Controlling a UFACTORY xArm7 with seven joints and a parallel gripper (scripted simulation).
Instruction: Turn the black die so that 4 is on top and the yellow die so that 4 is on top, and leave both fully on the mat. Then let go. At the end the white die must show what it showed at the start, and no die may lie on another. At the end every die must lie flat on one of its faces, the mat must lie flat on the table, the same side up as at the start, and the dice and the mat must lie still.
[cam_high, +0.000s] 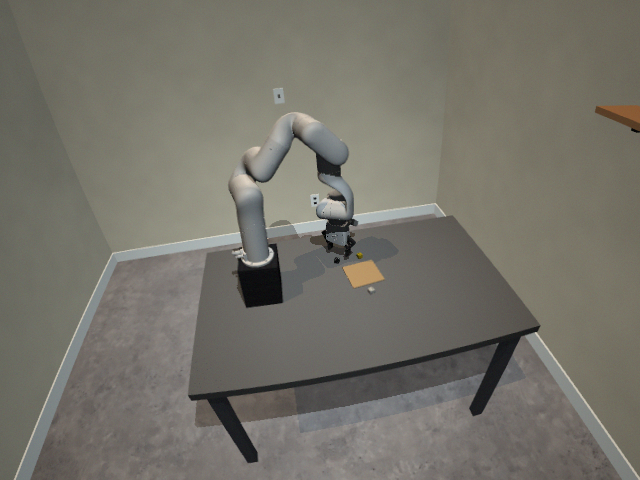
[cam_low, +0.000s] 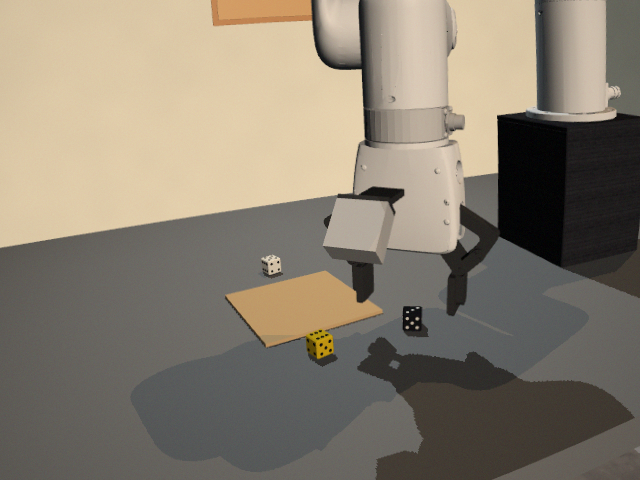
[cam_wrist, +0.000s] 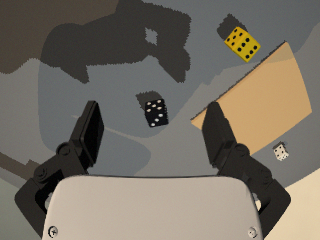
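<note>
Now: hand 4 cm above the black die, 2 cm to the left of it and 2 cm past it. From my hand the other things lie so: tan mat 13 cm to the right, 6 cm ahead, 5 cm below; yellow die 9 cm ahead, 4 cm below, 2 cm to the right; white die 25 cm to the right, 5 cm ahead, 4 cm below.
</note>
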